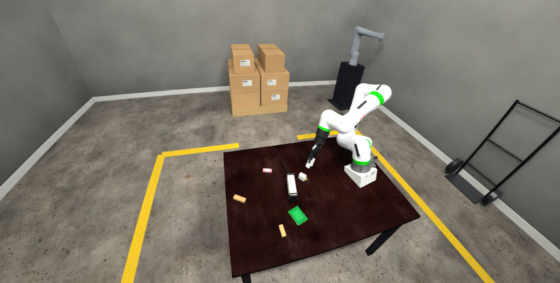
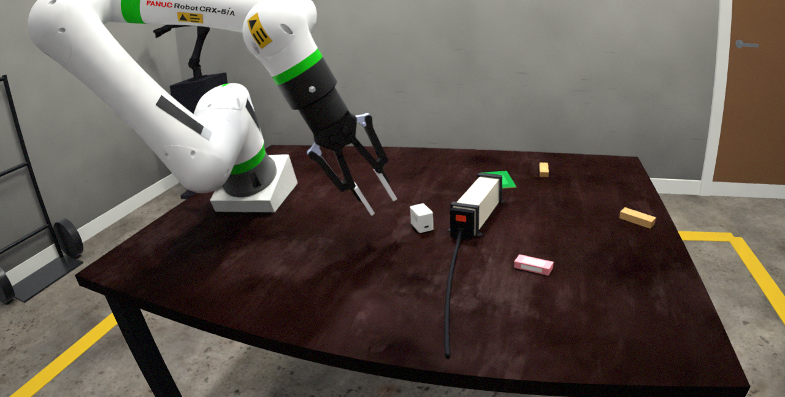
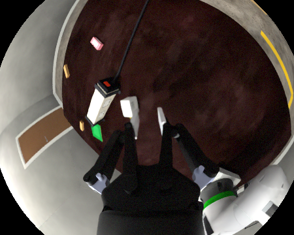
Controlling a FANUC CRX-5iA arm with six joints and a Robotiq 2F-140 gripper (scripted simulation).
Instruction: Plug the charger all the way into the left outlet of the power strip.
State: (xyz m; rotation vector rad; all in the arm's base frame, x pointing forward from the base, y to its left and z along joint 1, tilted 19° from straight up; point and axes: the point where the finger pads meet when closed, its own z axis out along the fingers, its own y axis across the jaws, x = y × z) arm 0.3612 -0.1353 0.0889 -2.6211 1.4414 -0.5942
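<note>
Right now my hand is 80 mm short of the white charger, 80 mm above it and 50 mm to the right of it. Round my hand: power strip: 200 mm ahead, 90 mm to the left, 70 mm below; flat piece: 290 mm to the left, 240 mm ahead, 100 mm below; red switch: 160 mm ahead, 50 mm below.
</note>
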